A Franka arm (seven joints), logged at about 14 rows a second.
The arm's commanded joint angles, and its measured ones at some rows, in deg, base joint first. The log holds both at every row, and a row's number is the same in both.
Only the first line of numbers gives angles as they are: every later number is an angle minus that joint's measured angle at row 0.
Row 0, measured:
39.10, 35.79, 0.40, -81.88, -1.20, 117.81, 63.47
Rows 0 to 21, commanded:
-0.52, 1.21, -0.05, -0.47, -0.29, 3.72, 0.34
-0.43, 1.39, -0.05, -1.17, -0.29, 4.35, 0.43
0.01, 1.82, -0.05, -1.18, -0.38, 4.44, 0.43
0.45, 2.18, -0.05, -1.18, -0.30, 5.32, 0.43
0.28, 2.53, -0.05, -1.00, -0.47, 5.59, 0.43
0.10, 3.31, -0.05, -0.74, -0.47, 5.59, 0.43
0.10, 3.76, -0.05, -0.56, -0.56, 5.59, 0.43
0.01, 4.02, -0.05, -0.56, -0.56, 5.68, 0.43
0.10, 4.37, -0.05, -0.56, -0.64, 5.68, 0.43
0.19, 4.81, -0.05, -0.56, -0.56, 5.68, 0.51
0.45, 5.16, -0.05, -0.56, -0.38, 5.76, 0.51
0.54, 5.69, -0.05, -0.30, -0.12, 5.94, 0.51
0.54, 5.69, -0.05, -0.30, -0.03, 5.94, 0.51
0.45, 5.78, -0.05, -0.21, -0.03, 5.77, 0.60
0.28, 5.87, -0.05, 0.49, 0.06, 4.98, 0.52
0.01, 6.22, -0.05, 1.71, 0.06, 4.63, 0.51
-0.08, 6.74, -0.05, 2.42, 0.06, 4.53, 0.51
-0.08, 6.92, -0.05, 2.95, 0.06, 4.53, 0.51
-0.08, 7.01, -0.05, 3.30, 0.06, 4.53, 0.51
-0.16, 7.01, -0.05, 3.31, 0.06, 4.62, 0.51
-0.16, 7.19, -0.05, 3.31, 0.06, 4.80, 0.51
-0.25, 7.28, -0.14, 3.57, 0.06, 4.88, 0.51
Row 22, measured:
0.31, 4.94, -0.21, 1.02, -0.01, 4.76, 0.00
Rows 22 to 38, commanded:
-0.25, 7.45, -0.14, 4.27, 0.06, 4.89, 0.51
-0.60, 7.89, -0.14, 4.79, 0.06, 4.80, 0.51
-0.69, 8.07, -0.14, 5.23, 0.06, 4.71, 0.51
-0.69, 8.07, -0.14, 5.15, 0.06, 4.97, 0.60
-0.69, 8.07, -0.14, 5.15, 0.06, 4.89, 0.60
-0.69, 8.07, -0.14, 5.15, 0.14, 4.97, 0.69
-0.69, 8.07, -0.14, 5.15, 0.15, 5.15, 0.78
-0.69, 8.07, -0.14, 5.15, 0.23, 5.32, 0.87
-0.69, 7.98, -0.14, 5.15, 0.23, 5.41, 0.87
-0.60, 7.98, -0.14, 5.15, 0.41, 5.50, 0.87
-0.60, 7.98, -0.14, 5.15, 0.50, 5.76, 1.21
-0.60, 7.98, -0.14, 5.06, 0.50, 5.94, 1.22
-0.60, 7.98, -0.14, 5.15, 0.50, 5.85, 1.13
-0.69, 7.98, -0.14, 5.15, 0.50, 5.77, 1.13
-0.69, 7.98, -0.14, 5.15, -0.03, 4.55, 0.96
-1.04, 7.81, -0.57, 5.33, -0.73, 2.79, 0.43
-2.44, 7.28, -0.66, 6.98, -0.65, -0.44, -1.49
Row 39, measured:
-0.38, 6.23, -0.51, 4.20, -0.06, 3.76, 0.11
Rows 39 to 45, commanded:
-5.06, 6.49, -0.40, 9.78, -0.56, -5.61, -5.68
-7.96, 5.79, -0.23, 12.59, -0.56, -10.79, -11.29
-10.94, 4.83, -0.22, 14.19, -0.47, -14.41, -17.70
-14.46, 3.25, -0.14, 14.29, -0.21, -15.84, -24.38
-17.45, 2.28, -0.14, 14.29, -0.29, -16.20, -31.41
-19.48, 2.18, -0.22, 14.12, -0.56, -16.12, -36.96
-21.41, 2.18, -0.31, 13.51, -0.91, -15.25, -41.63
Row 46, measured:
-17.88, 2.35, -1.49, 14.21, -0.31, -15.47, -32.97
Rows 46 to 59, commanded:
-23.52, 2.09, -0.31, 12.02, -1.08, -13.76, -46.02
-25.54, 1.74, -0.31, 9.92, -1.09, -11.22, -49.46
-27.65, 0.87, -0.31, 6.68, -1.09, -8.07, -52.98
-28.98, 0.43, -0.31, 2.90, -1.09, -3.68, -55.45
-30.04, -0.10, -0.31, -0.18, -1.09, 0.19, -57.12
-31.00, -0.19, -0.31, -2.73, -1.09, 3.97, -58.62
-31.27, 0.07, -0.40, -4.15, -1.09, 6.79, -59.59
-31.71, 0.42, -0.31, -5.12, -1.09, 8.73, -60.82
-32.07, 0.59, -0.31, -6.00, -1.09, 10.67, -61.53
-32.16, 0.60, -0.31, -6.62, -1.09, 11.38, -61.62
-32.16, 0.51, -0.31, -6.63, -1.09, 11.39, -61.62
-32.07, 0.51, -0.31, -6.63, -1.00, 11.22, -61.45
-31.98, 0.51, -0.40, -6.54, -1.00, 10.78, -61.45
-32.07, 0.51, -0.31, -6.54, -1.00, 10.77, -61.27
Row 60, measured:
-31.19, 1.70, -1.26, -4.31, -0.35, 9.49, -60.51
